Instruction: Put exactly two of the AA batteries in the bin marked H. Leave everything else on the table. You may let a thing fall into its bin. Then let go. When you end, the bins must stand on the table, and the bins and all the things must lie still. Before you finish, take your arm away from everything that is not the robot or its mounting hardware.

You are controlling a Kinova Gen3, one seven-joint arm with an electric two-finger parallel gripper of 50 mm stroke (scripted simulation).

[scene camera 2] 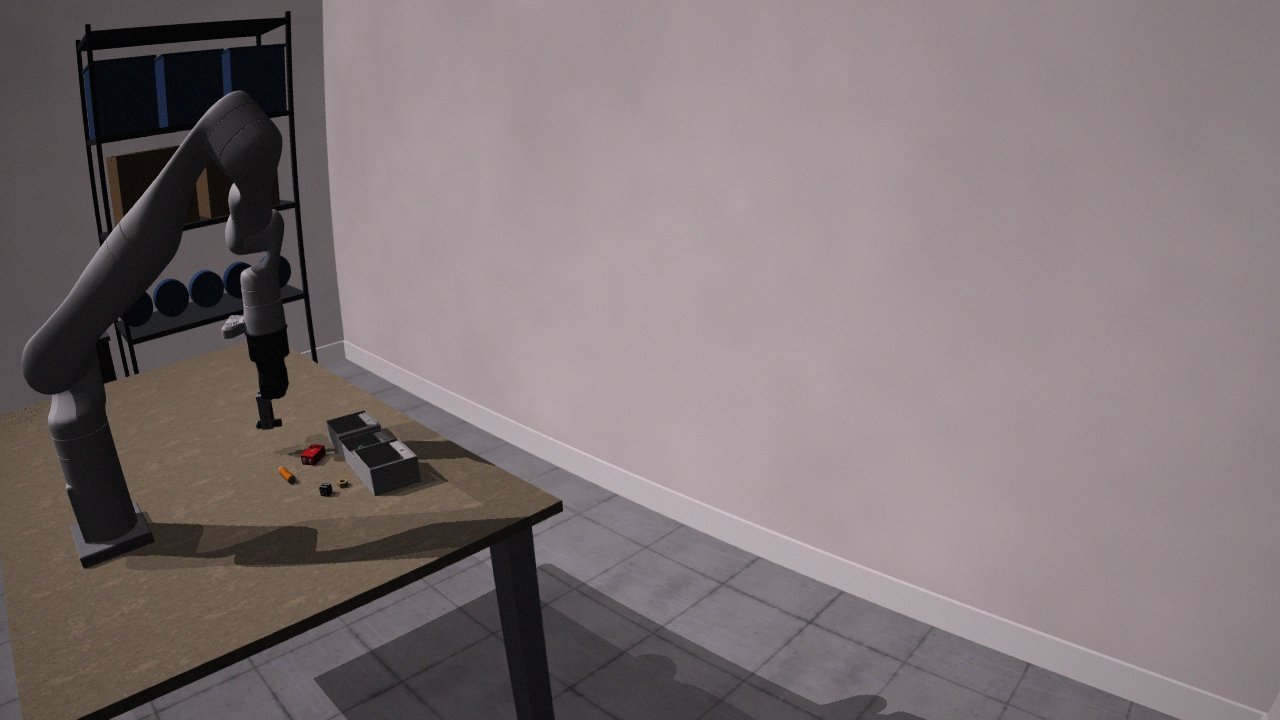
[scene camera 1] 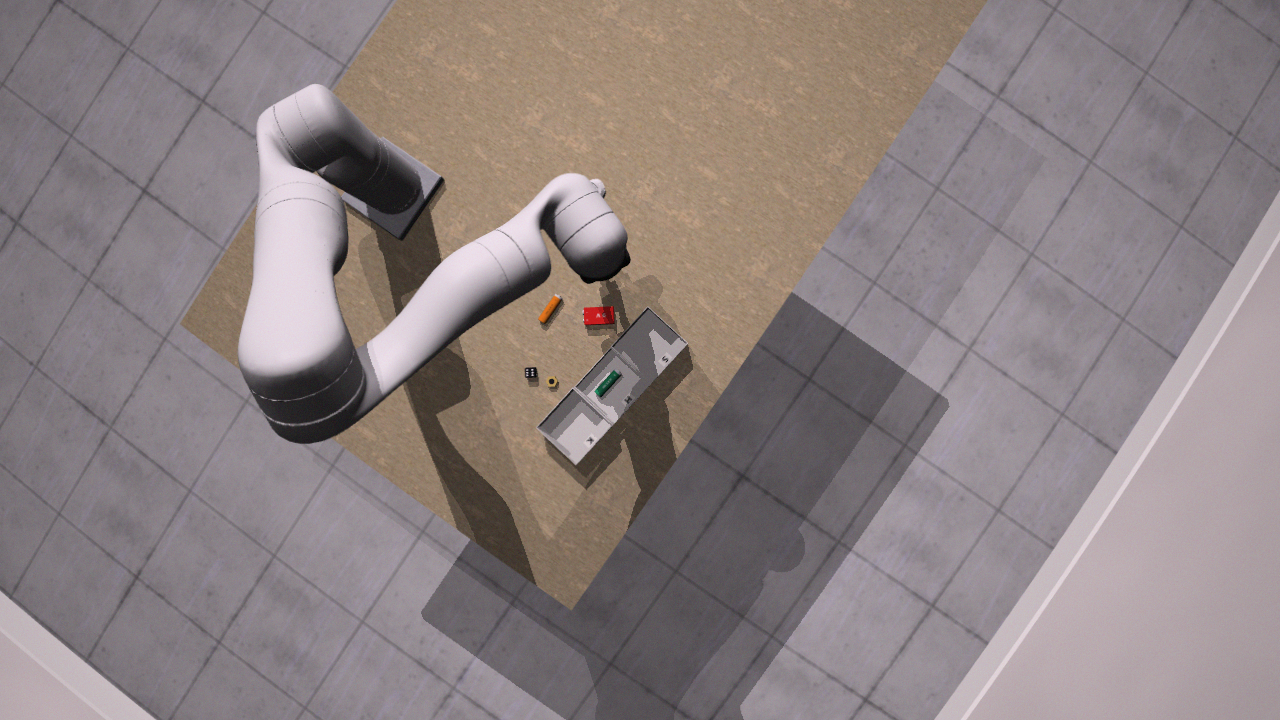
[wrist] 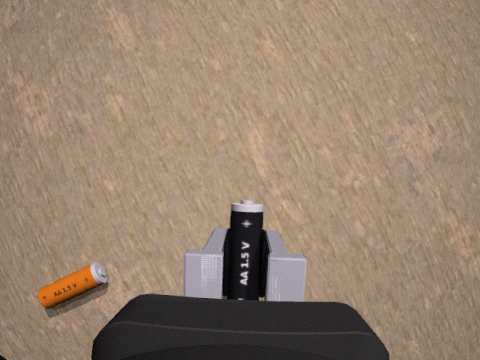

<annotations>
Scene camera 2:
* my gripper: 268, 426
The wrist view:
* my gripper: 245, 252
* orange AA battery: 92, 276
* black AA battery: 246, 220
</annotations>
